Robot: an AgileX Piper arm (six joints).
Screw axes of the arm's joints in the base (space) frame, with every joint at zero. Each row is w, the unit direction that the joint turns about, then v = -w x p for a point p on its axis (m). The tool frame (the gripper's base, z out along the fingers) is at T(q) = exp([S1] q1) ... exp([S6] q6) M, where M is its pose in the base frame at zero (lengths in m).
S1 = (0, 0, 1, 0.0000, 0.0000, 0.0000)
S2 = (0, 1, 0, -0.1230, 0.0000, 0.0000)
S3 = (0, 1, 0, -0.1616, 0.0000, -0.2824)
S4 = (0.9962, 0, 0.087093, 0.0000, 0.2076, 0.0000)
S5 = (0, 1, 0, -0.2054, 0.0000, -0.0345)
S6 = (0.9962, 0, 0.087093, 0.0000, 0.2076, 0.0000)
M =
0.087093 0 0.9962 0.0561
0 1 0 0.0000
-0.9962 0 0.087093 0.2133
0 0 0 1
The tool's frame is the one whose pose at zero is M.
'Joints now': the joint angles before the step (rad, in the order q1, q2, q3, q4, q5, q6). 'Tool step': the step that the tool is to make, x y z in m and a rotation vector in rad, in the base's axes. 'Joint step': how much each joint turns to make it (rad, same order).
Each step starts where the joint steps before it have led.
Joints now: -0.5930 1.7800 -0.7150 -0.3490 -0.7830 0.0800
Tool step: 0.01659 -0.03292 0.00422 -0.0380 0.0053 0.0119
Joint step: -0.0640 0.0740 -0.1430 -0.1190 0.0401 0.0520
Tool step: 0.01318 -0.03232 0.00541 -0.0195 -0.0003 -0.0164
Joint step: -0.0500 0.0660 -0.1390 -0.0791 0.0479 0.0581
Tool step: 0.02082 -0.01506 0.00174 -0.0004 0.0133 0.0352
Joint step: -0.0020 0.0660 -0.1300 -0.1059 0.0501 0.0929
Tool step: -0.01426 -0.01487 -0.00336 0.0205 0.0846 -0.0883
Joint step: -0.0360 -0.0140 0.0030 0.0060 0.1099 0.0010
